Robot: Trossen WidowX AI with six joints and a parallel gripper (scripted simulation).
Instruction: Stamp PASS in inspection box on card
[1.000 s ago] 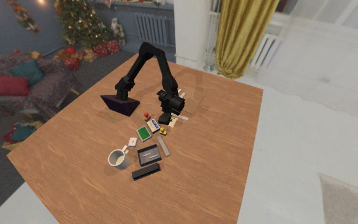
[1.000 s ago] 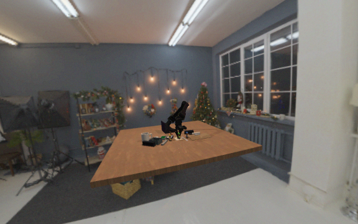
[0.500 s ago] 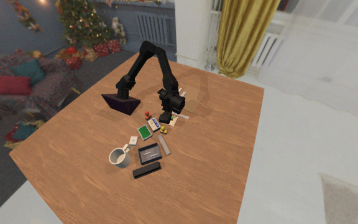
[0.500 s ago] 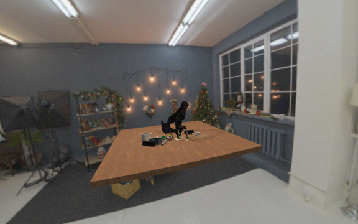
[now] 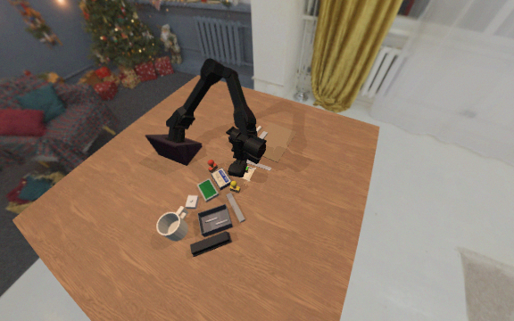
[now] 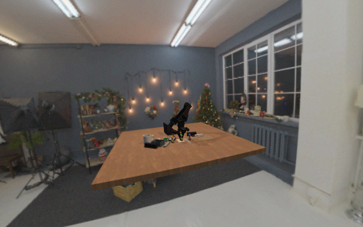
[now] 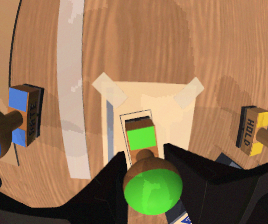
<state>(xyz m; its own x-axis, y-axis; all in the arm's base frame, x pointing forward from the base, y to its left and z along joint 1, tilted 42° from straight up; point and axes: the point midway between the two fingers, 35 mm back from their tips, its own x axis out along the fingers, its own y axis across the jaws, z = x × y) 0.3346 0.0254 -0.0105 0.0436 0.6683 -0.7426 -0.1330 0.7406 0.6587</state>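
The card lies 1 cm behind my gripper tip, 1 cm to the right of it and 2 cm below it. Round my gripper tip: green-knobbed PASS stamp: right at my gripper tip; ruler: 4 cm ahead, 5 cm to the left, 2 cm below; blue-knobbed stamp: 3 cm ahead, 9 cm to the left.
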